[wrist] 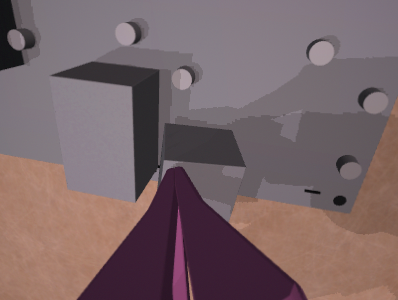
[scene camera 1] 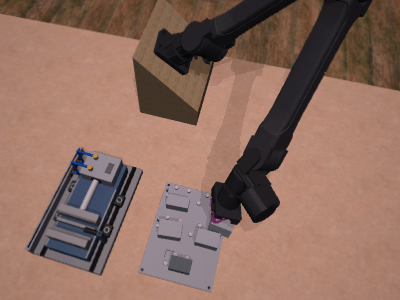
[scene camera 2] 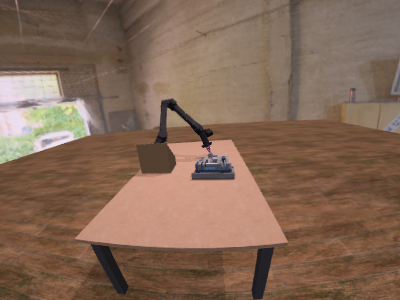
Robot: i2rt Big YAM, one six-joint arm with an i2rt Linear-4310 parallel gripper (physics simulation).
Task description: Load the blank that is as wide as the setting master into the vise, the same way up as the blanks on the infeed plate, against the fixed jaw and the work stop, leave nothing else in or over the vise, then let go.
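Places are measured from the arm's base along level axes (x left, y back, z up), in millimetres.
Pixels of known places: gripper, between the fingertips: (wrist: 176,178) (scene camera 1: 214,222) (scene camera 2: 210,153); arm's base, origin of its link: (scene camera 1: 171,53) (scene camera 2: 157,149).
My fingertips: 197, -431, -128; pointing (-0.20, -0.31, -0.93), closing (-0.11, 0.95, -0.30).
For each thing: its top centre in the pictures, then the offset to it from my fingertips, as dx, dy, dz.
- infeed plate, centre of its top: (wrist: 136,14) (scene camera 1: 187,233) -63, -29, -43
- taller-looking grey blank, centre of its top: (wrist: 95,144) (scene camera 1: 208,237) -9, -41, -7
- dark grey block, centre of its top: (scene camera 1: 180,264) -67, -115, -18
- vise, centre of its top: (scene camera 1: 82,197) (scene camera 2: 213,161) -334, -11, +48
My gripper (scene camera 1: 216,220) (scene camera 2: 209,151) (wrist: 176,178) is shut, its magenta fingertips together with no blank between them. They are in front of a grey blank (scene camera 1: 222,228) (wrist: 202,146) at the edge of the infeed plate (scene camera 1: 200,276) (wrist: 250,30); contact cannot be told. A taller-looking grey blank (scene camera 1: 207,238) (wrist: 100,135) stands close beside it. Two more light grey blanks (scene camera 1: 177,201) (scene camera 1: 170,229) and a dark grey block (scene camera 1: 180,264) are on the plate. The vise (scene camera 1: 76,190) (scene camera 2: 214,175) stands left of the plate in scene camera 1, with no blank visible between its jaws.
Short round pins (wrist: 320,52) stand up from the plate around the blanks. Blue levers with yellow ends (scene camera 1: 90,167) rise at the vise's far end. A brown wedge-shaped stand (scene camera 1: 167,95) (scene camera 2: 154,159) is under the arm's base, behind the vise and plate.
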